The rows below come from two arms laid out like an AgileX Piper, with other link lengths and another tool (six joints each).
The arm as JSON. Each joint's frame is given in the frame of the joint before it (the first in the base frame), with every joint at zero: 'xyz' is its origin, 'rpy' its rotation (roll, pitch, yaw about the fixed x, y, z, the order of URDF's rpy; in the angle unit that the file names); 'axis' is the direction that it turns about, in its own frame. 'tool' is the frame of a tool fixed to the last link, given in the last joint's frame.
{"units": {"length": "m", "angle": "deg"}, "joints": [
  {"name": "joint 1", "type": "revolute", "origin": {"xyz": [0.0, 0.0, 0.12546], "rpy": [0.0, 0.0, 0.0]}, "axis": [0.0, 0.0, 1.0]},
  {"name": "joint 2", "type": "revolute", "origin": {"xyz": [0.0, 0.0, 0.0], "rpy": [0.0, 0.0, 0.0]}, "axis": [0.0, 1.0, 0.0]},
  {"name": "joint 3", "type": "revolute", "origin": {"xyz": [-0.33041, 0.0, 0.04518], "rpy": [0.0, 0.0, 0.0]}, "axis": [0.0, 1.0, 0.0]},
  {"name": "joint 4", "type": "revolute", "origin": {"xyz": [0.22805, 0.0, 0.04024], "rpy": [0.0, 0.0, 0.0]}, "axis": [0.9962, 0.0, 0.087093]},
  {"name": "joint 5", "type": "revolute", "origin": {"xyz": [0.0, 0.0, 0.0], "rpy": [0.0, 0.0, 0.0]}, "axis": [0.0, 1.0, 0.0]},
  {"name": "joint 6", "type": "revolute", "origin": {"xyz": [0.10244, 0.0, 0.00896], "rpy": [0.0, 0.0, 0.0]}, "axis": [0.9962, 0.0, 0.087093]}
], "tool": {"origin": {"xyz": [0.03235, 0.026, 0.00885], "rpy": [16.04, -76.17, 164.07]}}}
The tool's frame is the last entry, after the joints.
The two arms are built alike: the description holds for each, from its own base.
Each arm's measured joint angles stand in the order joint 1, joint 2, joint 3, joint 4, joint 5, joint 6.
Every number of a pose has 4 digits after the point. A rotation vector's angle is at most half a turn.
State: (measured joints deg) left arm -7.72 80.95 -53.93 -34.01 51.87 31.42; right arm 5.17 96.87 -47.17 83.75 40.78 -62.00
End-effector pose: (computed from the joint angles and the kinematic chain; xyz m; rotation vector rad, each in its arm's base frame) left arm 0.2643 -0.0737 0.2710 2.5543 -0.3592 0.6684; right arm 0.3198 0.1346 0.2414 -2.2171 -0.0183 -0.8145
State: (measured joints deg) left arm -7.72 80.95 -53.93 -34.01 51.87 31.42; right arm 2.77 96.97 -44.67 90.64 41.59 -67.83
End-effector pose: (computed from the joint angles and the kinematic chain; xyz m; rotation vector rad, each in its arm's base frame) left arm 0.2643 -0.0737 0.2710 2.5543 -0.3592 0.6684; right arm 0.3220 0.1220 0.2393 -2.1780 0.0586 -0.8601
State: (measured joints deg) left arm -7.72 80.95 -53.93 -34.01 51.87 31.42; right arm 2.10 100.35 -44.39 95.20 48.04 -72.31
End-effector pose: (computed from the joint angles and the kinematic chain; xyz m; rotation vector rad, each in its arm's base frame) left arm 0.2643 -0.0737 0.2710 2.5543 -0.3592 0.6684; right arm 0.3256 0.1266 0.2338 -2.0835 0.0575 -0.8092
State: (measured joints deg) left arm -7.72 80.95 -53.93 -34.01 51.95 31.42; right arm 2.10 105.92 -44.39 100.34 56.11 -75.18
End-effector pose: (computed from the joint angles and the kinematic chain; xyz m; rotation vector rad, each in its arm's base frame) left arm 0.2641 -0.0737 0.2710 2.5542 -0.3596 0.6666; right arm 0.3335 0.1339 0.2219 -1.9639 0.1023 -0.7193
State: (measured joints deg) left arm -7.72 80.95 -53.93 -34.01 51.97 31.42; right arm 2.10 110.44 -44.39 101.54 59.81 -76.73
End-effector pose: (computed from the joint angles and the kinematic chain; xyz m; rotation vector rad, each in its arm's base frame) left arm 0.2641 -0.0738 0.2710 2.5542 -0.3597 0.6662; right arm 0.3381 0.1369 0.2037 -1.9290 0.1230 -0.6491
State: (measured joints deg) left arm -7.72 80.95 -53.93 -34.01 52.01 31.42; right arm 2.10 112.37 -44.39 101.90 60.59 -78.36
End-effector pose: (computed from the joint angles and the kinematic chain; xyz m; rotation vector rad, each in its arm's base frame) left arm 0.2640 -0.0738 0.2709 2.5541 -0.3600 0.6653; right arm 0.3398 0.1377 0.1940 -1.9275 0.1179 -0.6348
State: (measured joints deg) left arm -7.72 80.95 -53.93 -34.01 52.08 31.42; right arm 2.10 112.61 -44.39 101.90 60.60 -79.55
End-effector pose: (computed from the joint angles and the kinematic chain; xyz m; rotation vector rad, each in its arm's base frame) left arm 0.2639 -0.0738 0.2709 2.5541 -0.3604 0.6637; right arm 0.3396 0.1379 0.1926 -1.9294 0.0997 -0.6442
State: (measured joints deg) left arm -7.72 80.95 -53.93 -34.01 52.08 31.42; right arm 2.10 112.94 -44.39 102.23 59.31 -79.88
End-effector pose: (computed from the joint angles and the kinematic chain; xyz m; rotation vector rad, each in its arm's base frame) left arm 0.2639 -0.0738 0.2709 2.5541 -0.3604 0.6637; right arm 0.3416 0.1368 0.1882 -1.9507 0.1094 -0.6513
